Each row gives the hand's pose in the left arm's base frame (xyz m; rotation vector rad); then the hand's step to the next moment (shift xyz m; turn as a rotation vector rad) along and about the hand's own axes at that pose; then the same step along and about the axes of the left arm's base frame.
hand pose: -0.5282 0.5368 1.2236 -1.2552 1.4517 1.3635
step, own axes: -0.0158 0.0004 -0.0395 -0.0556 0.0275 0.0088
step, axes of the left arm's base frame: 0.0066 -0.0366 0.0206 -0.0152 0.0155 0.0588
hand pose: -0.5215 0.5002 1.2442 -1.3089 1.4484 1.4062
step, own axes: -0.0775 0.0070 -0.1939 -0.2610 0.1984 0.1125
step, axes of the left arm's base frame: 0.0398 -0.1766 0.1044 -0.1488 0.1346 0.2826
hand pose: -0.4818 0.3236 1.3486 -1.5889 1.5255 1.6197
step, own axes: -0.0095 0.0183 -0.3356 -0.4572 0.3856 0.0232
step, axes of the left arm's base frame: 0.1343 -0.2923 0.0980 -0.2170 0.0733 0.5530
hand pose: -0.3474 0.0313 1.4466 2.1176 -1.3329 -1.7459
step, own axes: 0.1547 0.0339 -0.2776 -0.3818 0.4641 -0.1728
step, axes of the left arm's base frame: 0.2069 -0.2436 -0.0024 -0.0999 -0.1100 0.6074
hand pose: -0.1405 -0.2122 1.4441 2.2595 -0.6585 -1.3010
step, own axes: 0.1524 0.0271 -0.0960 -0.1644 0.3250 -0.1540
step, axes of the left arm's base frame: 0.1468 -0.0994 -0.0416 0.0045 -0.1344 0.3719
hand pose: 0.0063 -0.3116 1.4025 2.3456 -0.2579 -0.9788
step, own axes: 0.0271 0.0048 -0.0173 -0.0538 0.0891 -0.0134
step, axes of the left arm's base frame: 0.0316 -0.0067 -0.0034 -0.0252 -0.0461 0.0908
